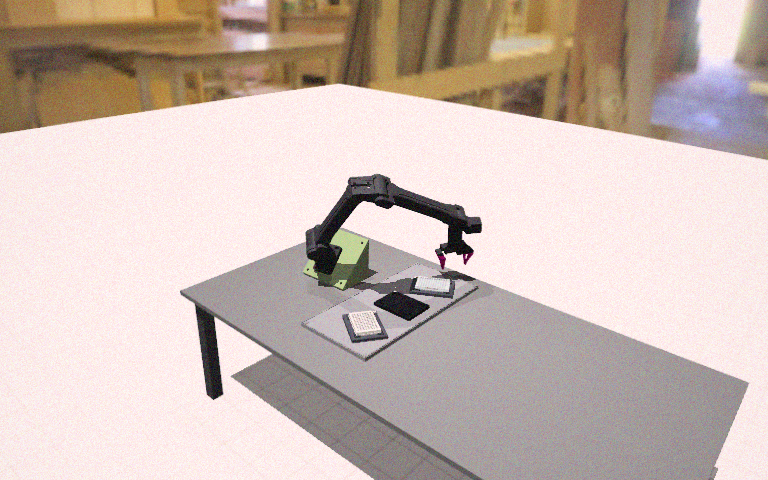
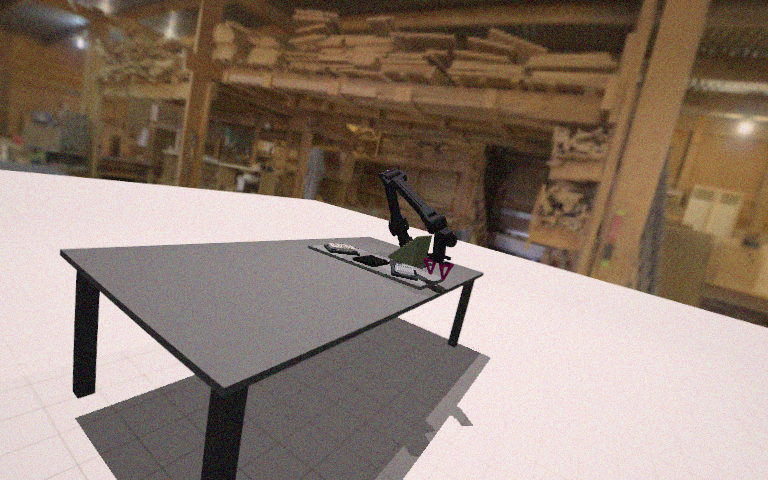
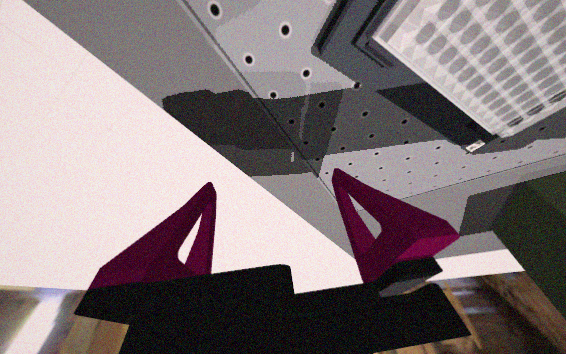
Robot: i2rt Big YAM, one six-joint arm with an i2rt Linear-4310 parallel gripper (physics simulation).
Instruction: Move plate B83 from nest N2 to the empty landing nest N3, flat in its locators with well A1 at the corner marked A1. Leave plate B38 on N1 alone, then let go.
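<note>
My gripper (image 1: 454,265) (image 2: 437,275) (image 3: 274,180) is open and empty. It hangs above the far end of the board, beside a clear-white well plate (image 1: 433,284) (image 2: 404,268) (image 3: 480,55), which sits in a dark nest (image 3: 345,50). A cream well plate (image 1: 364,323) (image 2: 341,247) sits in another dark nest (image 1: 369,339) at the other end. Between them is the empty black nest (image 1: 401,305) (image 2: 370,260), matching landing nest N3. Plate and nest labels and the A1 mark are unreadable, so I cannot tell which plate is B83 and which is B38.
The nests stand on a light grey board (image 1: 328,323) (image 3: 260,40) with holes, on the grey table (image 1: 538,367) (image 2: 226,305) (image 3: 120,65). The green wedge base (image 1: 353,254) (image 2: 412,251) (image 3: 535,215) of the arm stands beside the board. The table edge runs close by the gripper.
</note>
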